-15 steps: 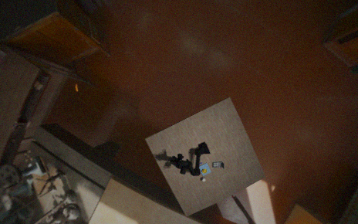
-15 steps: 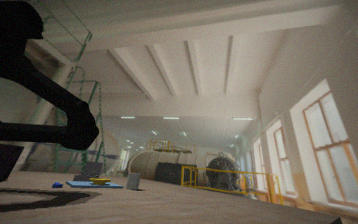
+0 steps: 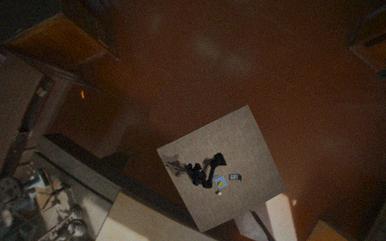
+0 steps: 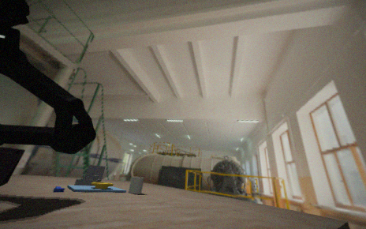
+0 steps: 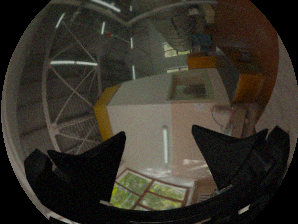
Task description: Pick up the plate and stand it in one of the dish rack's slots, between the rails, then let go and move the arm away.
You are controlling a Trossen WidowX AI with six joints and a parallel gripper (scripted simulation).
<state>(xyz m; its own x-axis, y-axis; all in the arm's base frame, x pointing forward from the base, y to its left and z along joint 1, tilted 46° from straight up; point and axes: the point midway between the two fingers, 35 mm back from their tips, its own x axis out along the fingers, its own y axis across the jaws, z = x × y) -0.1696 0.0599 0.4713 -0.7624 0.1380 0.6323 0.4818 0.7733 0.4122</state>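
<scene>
Now: gripper tip 54 cm short of the yellow plate, 40 cm above it and 17 cm to the right of it. Also, from my gripper tip: blue spoon 42 cm ahead, 41 cm below, 15 cm to the left; blue mat 53 cm ahead, 41 cm below, 19 cm to the left; grey cup 63 cm ahead, 39 cm below, 11 cm to the left.
</scene>
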